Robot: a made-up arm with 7 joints.
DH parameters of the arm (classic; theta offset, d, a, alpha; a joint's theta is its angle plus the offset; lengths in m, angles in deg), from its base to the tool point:
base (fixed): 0 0 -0.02 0
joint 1: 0 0.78 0.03 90
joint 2: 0 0.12 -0.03 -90
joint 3: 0 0.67 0.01 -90
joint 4: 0 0.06 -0.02 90
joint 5: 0 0.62 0.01 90
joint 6: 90 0.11 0.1 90
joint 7: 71.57 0 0.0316 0
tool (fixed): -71.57 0.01 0 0
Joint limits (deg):
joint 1: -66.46..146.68
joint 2: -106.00..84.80
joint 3: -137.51..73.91
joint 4: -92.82..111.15
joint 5: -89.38..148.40
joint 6: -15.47..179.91
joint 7: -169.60..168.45
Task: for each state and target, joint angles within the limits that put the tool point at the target. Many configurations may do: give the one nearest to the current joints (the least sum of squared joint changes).
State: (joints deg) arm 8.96 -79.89 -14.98 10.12 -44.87 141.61 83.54
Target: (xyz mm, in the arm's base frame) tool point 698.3 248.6 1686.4
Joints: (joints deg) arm 17.08 -58.43 -21.01 -29.27 -48.87 145.08 81.29
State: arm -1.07 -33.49 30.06 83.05 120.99 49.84 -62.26
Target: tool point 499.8 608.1 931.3
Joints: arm 18.12 -35.33 43.93 93.82 123.84 48.66 -61.49
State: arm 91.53 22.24 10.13 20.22 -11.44 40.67 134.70
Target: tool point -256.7 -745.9 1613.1
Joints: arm 85.68 67.23 34.55 61.13 -6.69 42.56 134.21
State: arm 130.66 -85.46 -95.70 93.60 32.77 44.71 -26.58
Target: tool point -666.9 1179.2 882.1
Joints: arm 146.68 -96.68 -102.47 51.59 23.84 48.89 -28.08
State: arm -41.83 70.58 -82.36 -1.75 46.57 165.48 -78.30
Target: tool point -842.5 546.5 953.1
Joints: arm -19.78 73.32 -83.36 -50.37 36.05 164.17 -79.64
